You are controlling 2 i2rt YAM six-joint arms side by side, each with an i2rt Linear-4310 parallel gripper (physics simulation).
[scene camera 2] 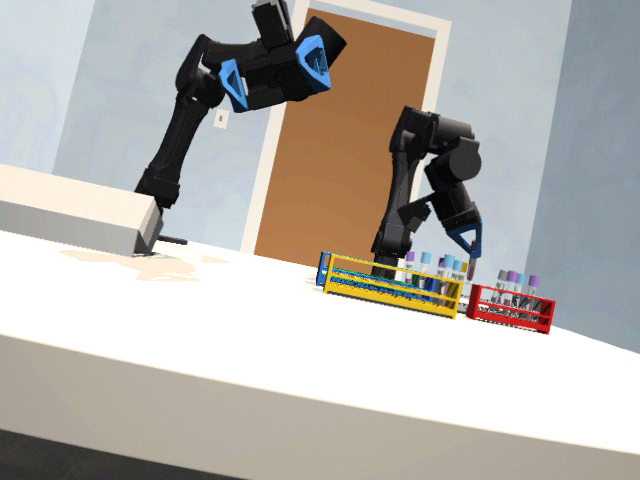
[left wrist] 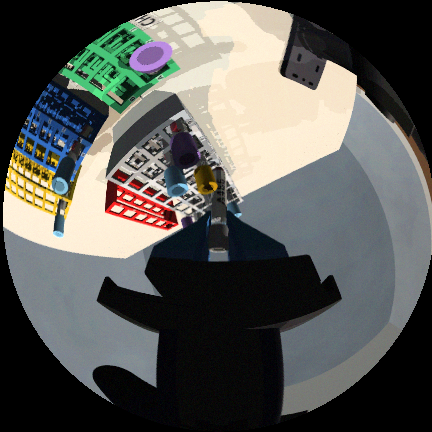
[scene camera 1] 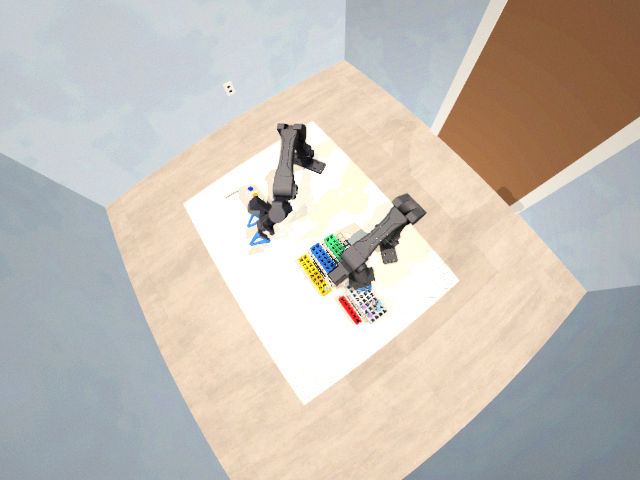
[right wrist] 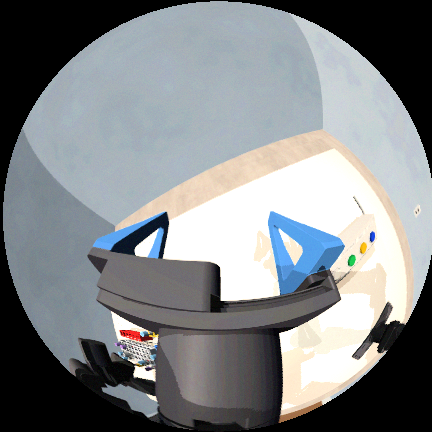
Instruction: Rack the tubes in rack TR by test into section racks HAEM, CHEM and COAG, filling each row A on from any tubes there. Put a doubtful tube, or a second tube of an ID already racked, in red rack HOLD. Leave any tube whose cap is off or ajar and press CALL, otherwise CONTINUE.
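Seen in the pictures: left gripper, between the fingertips: [scene camera 2: 477,256] [left wrist: 218,216] [scene camera 1: 369,290] [right wrist: 129,362]; right gripper, between the fingertips: [scene camera 2: 258,69] [scene camera 1: 248,235] [right wrist: 217,216]; left arm's base, origin of its link: [scene camera 1: 386,243]; right arm's base, origin of its link: [scene camera 1: 307,163].
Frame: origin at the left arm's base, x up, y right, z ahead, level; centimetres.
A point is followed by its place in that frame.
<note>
My left gripper [scene camera 1: 364,288] @(x 11.0, y -21.3, z 14.3 cm) [scene camera 2: 475,253] @(x 11.0, y -21.3, z 14.3 cm) [left wrist: 218,216] @(x 11.0, y -21.3, z 14.3 cm) is shut on a grey-capped tube [scene camera 2: 470,271] @(x 7.9, y -20.6, z 13.8 cm) [left wrist: 218,200] @(x 10.2, y -19.9, z 14.1 cm), held near-upright above the white rack [left wrist: 145,127] @(x 4.2, y -15.1, z 18.7 cm), its label partly legible. That rack holds tubes with purple [left wrist: 185,150] @(x 9.4, y -14.6, z 16.2 cm), light-blue [left wrist: 176,181] @(x 9.2, y -17.4, z 17.0 cm) and yellow [left wrist: 205,180] @(x 9.2, y -18.2, z 14.9 cm) caps, among others. A purple-capped tube [left wrist: 151,56] stands in the green rack, beside lettering that starts "CH". One light-blue-capped tube [left wrist: 61,184] stands in the blue rack, another [left wrist: 59,227] @(x 9.0, y -17.1, z 30.5 cm) in the yellow rack. The red rack [scene camera 2: 549,316] @(x 3.0, y -34.0, z 21.2 cm) shows no tube that I can make out. My right gripper [scene camera 1: 256,230] @(x 25.0, y 5.1, z 58.0 cm) [scene camera 2: 275,77] @(x 25.0, y 5.1, z 58.0 cm) [right wrist: 217,216] @(x 25.0, y 5.1, z 58.0 cm) is open and empty.
A pale button box [scene camera 2: 77,206] @(x 5.0, y 26.0, z 62.3 cm) with green [right wrist: 351,260] @(x 7.0, y 28.8, z 56.9 cm), amber [right wrist: 363,248] @(x 6.9, y 33.3, z 59.3 cm) and blue [right wrist: 372,236] @(x 7.0, y 37.5, z 61.9 cm) buttons lies near the right arm. In scene camera 1 the yellow, blue and green racks stand side by side, with the red and white racks below them.
</note>
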